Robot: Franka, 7 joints.
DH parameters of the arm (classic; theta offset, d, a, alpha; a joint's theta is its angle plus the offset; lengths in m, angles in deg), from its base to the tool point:
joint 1: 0 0.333 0 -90
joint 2: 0 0 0 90
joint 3: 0 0.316 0.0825 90
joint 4: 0 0 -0.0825 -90
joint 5: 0 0.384 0 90
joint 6: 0 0 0.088 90
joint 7: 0 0.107 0 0
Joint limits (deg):
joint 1: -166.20..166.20
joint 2: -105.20..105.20
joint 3: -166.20..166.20
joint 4: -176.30..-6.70
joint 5: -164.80..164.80
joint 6: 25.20..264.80
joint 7: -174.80..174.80
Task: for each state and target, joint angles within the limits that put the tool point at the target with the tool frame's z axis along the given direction. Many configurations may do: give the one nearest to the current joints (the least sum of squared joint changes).
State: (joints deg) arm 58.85 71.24 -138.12 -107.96 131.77 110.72 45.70
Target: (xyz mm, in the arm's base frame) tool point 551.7 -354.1 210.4 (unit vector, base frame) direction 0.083 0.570 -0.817
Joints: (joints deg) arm 14.71 91.93 -92.79 -89.20 108.41 55.55 45.70
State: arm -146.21 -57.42 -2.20 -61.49 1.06 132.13 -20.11
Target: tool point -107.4 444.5 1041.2 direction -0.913 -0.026 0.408
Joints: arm -107.33 -42.94 -48.61 -30.60 -14.18 125.42 -20.11
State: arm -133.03 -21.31 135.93 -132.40 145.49 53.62 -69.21
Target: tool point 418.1 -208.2 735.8 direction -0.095 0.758 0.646
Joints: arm -158.42 10.37 124.45 -108.73 122.65 52.56 -69.21
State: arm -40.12 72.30 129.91 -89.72 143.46 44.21 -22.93
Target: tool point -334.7 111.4 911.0 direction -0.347 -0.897 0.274
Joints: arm -13.52 26.17 166.20 -96.67 100.87 88.81 -22.93
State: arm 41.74 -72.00 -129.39 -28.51 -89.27 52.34 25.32
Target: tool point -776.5 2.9 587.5 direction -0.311 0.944 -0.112
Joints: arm 4.41 -67.01 -149.48 -6.89 -110.07 97.76 25.32
